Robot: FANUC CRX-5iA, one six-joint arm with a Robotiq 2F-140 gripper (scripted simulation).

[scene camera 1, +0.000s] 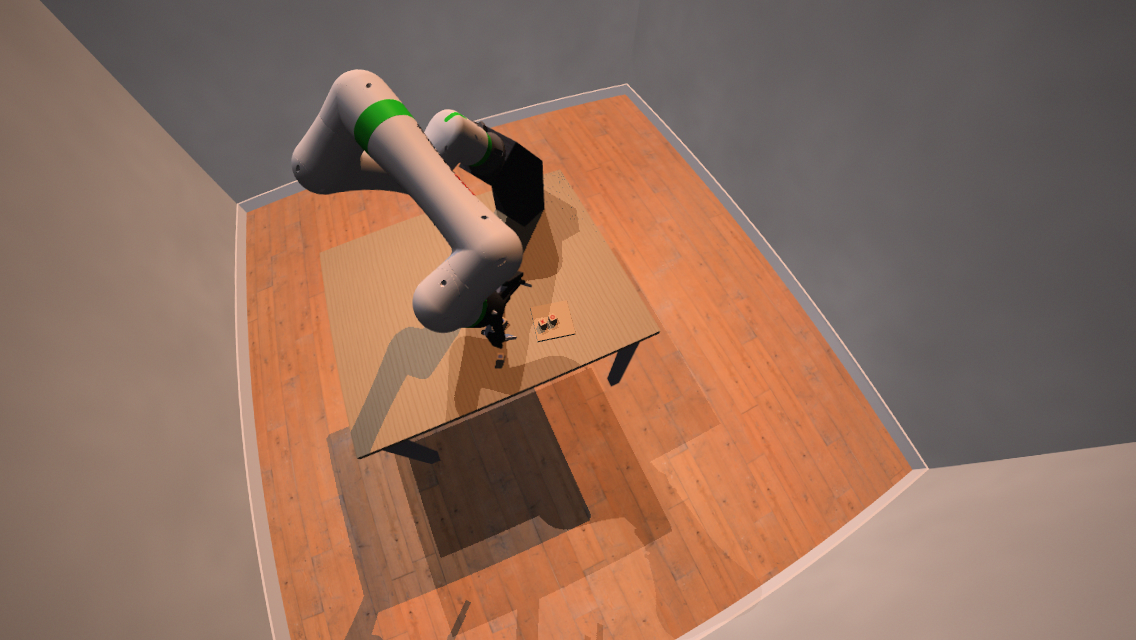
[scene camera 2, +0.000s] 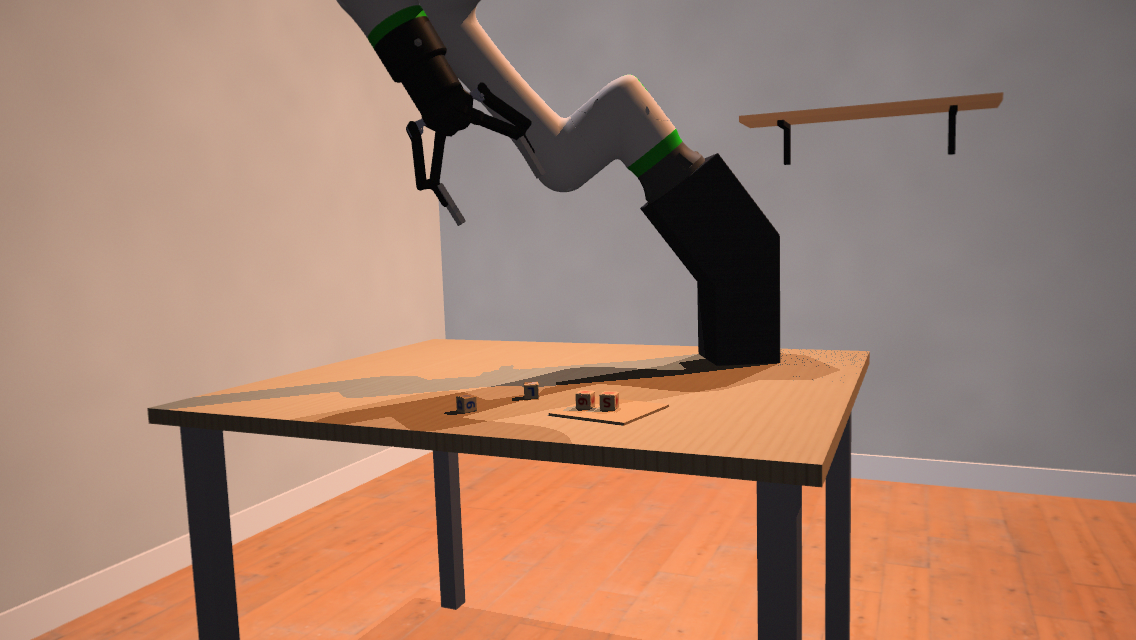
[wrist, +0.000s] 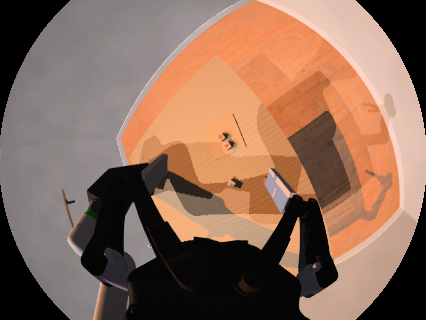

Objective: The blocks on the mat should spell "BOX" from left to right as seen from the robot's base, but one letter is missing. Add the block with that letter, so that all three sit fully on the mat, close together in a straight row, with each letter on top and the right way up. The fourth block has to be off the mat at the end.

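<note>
You'd find my gripper in the pictures, along with a tan mat, and the gripper can be seen in scene camera 1 and in the wrist view too.
</note>
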